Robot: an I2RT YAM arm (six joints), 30 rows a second.
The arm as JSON. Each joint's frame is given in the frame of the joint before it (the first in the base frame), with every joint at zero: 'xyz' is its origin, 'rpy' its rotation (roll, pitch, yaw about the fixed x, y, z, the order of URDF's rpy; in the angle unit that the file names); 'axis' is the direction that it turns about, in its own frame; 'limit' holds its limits. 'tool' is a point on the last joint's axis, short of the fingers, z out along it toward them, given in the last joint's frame.
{
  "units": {
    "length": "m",
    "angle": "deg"
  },
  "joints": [
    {
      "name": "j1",
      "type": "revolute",
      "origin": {
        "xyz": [
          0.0,
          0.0,
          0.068
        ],
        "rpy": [
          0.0,
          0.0,
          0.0
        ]
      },
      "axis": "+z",
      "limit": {
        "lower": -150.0,
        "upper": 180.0
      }
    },
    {
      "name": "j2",
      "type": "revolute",
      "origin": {
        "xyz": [
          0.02,
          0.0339,
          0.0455
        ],
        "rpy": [
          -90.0,
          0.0,
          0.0
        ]
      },
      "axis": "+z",
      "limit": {
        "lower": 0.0,
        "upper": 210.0
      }
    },
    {
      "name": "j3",
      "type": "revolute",
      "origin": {
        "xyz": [
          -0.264,
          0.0,
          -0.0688
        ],
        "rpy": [
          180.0,
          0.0,
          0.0
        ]
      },
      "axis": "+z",
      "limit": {
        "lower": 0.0,
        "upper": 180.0
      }
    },
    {
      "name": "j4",
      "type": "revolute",
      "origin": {
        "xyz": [
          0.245,
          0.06,
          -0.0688
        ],
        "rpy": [
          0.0,
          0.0,
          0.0
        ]
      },
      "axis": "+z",
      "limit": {
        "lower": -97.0,
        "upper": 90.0
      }
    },
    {
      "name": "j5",
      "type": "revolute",
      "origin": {
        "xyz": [
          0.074,
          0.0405,
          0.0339
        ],
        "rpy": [
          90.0,
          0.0,
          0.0
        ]
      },
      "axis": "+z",
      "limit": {
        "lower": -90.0,
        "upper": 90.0
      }
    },
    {
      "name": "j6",
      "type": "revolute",
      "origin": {
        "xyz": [
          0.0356,
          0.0,
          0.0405
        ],
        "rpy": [
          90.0,
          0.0,
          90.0
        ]
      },
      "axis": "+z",
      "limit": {
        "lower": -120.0,
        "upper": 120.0
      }
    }
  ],
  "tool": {
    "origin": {
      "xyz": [
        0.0,
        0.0,
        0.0
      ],
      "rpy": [
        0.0,
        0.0,
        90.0
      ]
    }
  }
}
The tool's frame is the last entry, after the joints.
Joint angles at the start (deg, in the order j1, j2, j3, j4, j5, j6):
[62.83 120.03 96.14 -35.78 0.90 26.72]
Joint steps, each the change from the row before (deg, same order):
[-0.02 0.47 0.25 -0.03 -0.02 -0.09]
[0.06 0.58 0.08 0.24 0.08 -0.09]
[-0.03 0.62 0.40 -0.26 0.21 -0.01]
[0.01 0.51 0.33 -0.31 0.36 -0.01]
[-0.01 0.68 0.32 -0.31 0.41 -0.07]
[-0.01 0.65 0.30 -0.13 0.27 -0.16]
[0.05 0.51 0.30 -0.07 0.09 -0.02]
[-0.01 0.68 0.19 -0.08 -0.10 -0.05]
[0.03 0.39 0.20 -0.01 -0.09 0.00]
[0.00 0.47 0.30 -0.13 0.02 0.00]
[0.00 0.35 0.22 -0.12 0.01 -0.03]
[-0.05 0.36 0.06 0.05 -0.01 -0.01]
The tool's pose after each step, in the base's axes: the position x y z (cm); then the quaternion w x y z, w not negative. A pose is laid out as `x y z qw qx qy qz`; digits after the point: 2 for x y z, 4 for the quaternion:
20.93 40.63 20.08 0.1896 -0.2980 0.9186 0.1773
20.96 40.78 19.70 0.1886 -0.2992 0.9188 0.1752
21.06 40.89 19.42 0.1870 -0.2990 0.9200 0.1711
21.12 40.98 19.17 0.1862 -0.2987 0.9212 0.1660
21.21 41.07 18.78 0.1847 -0.2989 0.9226 0.1594
21.29 41.18 18.43 0.1837 -0.2999 0.9233 0.1546
21.32 41.31 18.18 0.1825 -0.3005 0.9237 0.1524
21.37 41.41 17.74 0.1785 -0.3015 0.9246 0.1495
21.39 41.51 17.54 0.1768 -0.3021 0.9248 0.1489
21.44 41.60 17.32 0.1751 -0.3023 0.9254 0.1470
21.47 41.67 17.15 0.1737 -0.3027 0.9258 0.1454
21.54 41.71 16.90 0.1722 -0.3026 0.9263 0.1439

